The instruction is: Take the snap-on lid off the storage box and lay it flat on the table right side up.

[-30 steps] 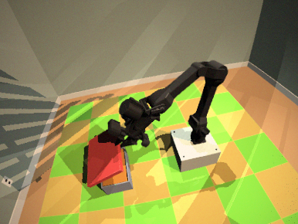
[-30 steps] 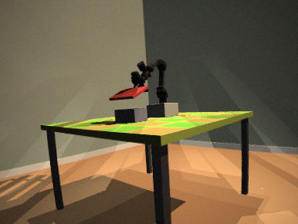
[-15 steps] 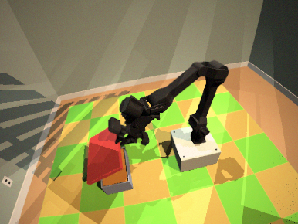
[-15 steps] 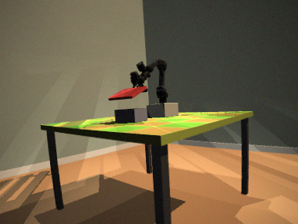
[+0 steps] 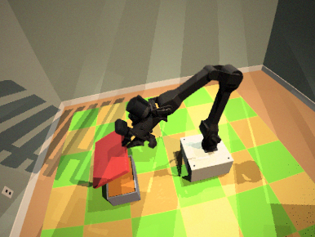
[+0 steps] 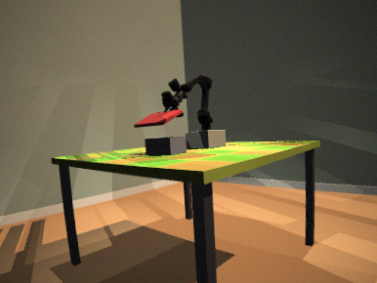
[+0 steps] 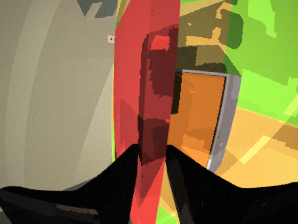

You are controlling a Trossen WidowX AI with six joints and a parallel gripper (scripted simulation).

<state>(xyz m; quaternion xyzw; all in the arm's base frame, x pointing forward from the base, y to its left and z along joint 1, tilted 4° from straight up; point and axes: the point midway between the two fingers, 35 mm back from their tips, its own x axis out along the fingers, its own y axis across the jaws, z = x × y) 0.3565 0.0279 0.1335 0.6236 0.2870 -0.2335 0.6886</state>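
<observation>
The red lid is 70 mm ahead of my gripper tip, 10 mm to the left of it and 30 mm below it. From my gripper tip the other things lie so: grey storage box (60 mm ahead, 50 mm to the left, 190 mm below).
</observation>
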